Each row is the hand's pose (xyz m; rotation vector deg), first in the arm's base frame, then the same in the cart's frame.
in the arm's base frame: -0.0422 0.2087 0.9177 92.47 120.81 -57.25
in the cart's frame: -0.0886 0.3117 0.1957 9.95 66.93 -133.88
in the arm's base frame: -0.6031 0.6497 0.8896 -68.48 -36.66 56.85
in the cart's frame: -0.7812 0.4812 0.2333 -96.06 35.90 124.61
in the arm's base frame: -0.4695 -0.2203 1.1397 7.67 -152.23 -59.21
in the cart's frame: -0.0655 0.5326 0.8012 -4.89 -111.65 45.67
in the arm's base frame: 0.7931 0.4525 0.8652 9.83 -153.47 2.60
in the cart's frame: 0.3477 0.1360 -0.5383 8.05 -79.11 86.09
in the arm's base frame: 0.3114 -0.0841 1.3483 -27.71 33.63 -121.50
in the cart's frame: 0.4714 0.5989 0.1854 -114.10 -39.11 -94.89
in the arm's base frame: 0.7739 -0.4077 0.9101 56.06 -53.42 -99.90
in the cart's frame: 0.8898 0.0232 0.1217 -22.80 -59.66 -39.26
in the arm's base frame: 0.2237 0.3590 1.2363 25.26 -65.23 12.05
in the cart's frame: 0.0969 0.5915 -0.0908 -29.54 -0.15 54.73
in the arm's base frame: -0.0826 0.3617 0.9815 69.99 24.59 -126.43
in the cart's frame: -0.1969 0.4097 0.1076 -22.37 -31.44 -105.69
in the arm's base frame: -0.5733 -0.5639 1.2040 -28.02 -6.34 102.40
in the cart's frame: 0.0942 0.5517 1.1284 -40.33 99.33 117.59
